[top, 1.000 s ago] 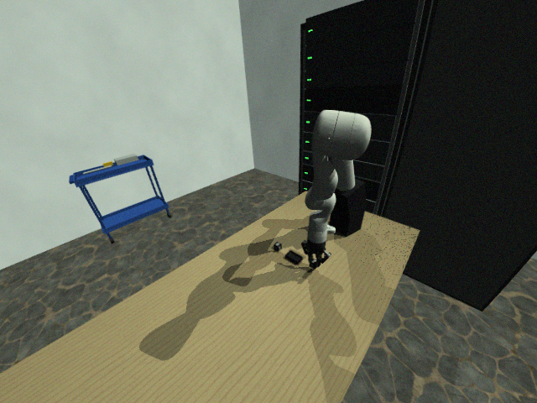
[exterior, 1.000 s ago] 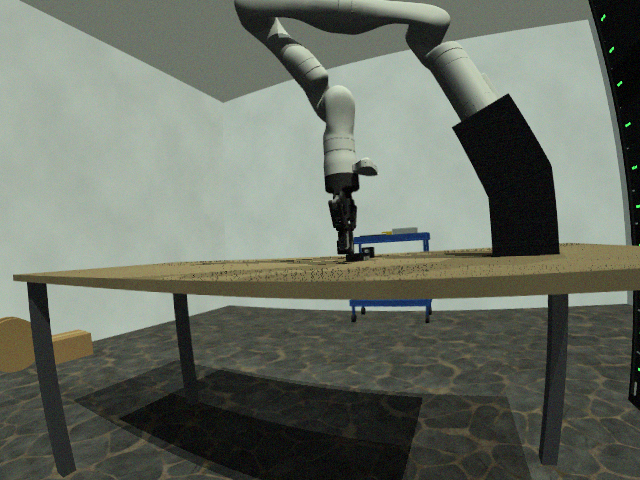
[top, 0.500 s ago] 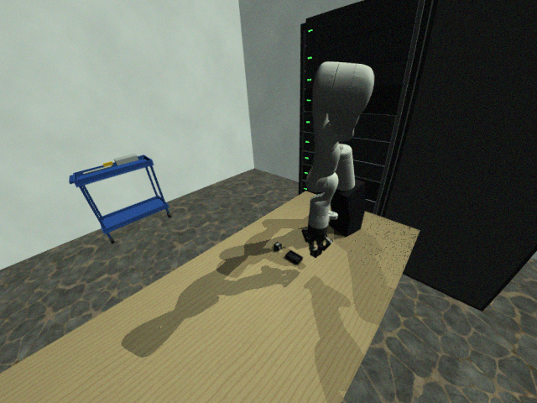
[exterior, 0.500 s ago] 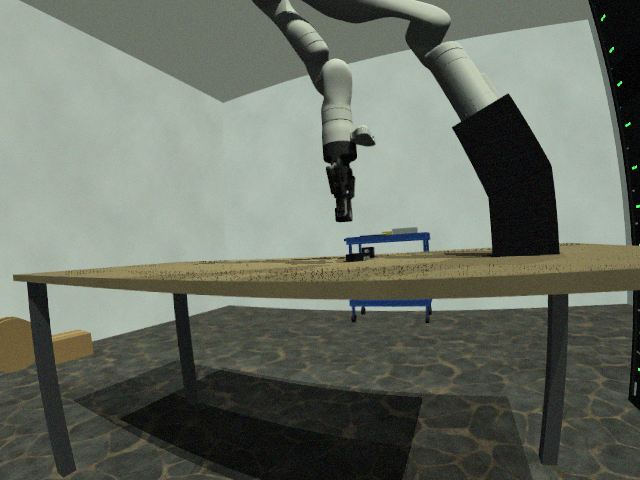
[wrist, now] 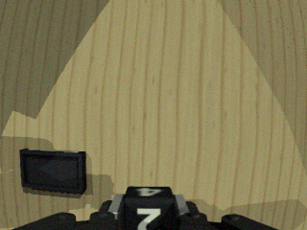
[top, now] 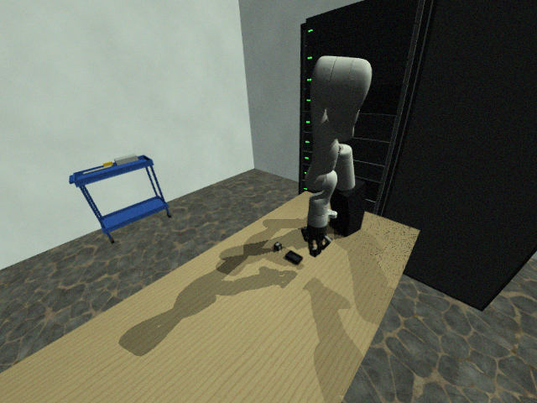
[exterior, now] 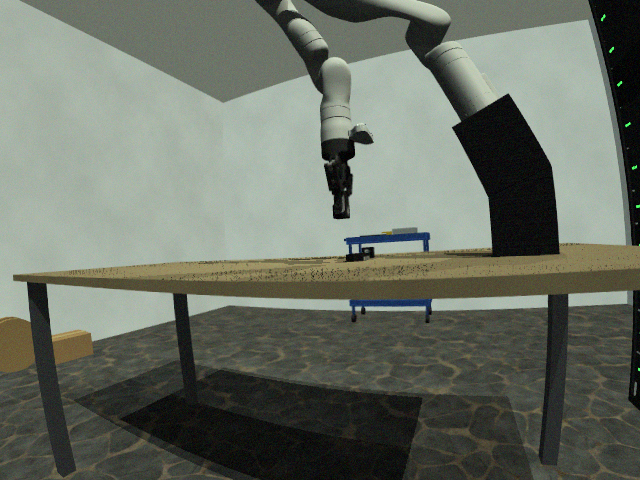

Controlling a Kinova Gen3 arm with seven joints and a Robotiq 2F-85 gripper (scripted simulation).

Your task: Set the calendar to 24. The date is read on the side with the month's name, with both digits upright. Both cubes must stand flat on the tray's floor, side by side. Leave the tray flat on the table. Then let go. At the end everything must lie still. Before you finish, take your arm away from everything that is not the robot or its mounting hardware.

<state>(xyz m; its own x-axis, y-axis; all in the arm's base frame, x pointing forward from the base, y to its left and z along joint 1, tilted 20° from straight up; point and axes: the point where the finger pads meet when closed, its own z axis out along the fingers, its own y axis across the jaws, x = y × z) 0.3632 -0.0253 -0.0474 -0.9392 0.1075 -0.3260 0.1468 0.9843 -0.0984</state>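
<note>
The black tray lies 120 mm below my hand, 100 mm to the right of it and 20 mm behind it. Also, from my hand: black date cube: 10 mm below; then black cube: 210 mm to the right, 110 mm below, 40 mm behind.
</note>
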